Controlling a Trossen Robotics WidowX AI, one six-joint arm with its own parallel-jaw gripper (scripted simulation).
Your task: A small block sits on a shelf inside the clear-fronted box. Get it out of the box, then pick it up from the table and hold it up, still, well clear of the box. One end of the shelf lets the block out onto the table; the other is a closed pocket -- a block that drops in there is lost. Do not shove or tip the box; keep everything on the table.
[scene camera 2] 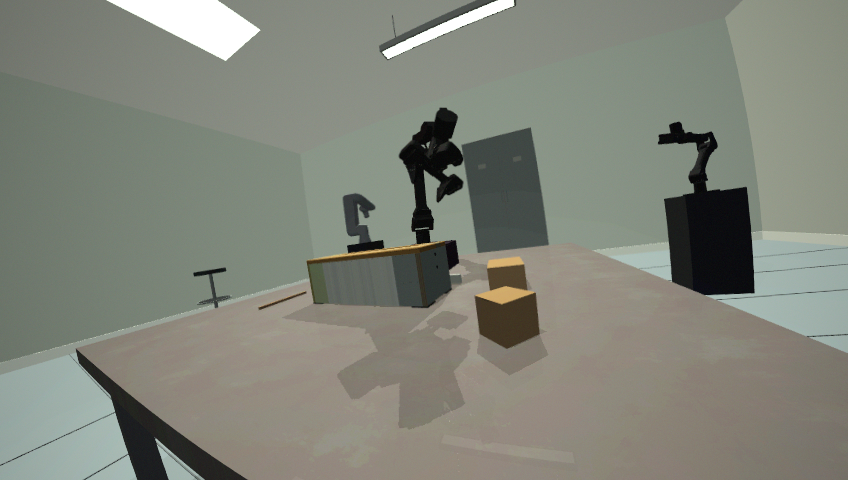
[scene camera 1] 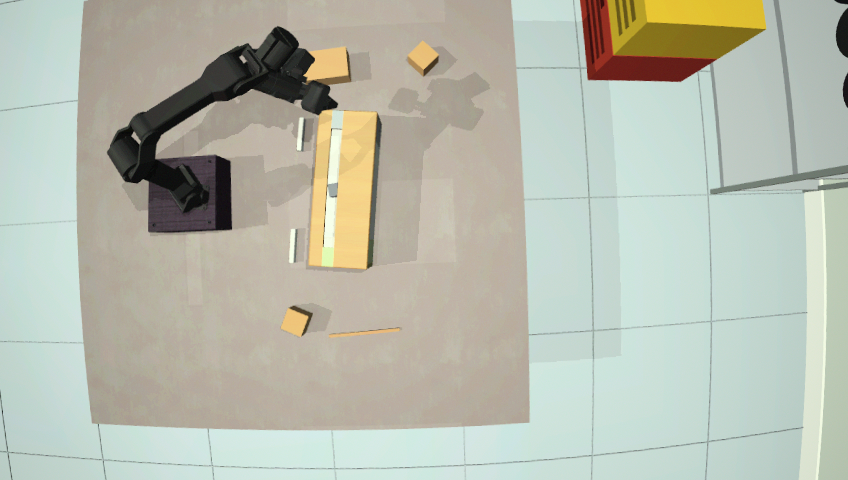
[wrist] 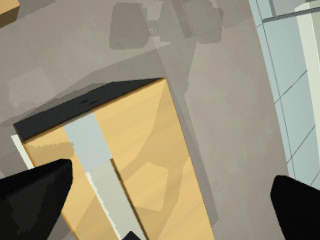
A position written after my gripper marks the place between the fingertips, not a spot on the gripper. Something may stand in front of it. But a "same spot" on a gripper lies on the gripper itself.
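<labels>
My gripper is there in scene camera 1 (326, 101), and both the wrist view and scene camera 2 show my gripper too. On my gripper, (wrist: 40, 192) and (scene camera 2: 441, 193) are one and the same spot.
</labels>
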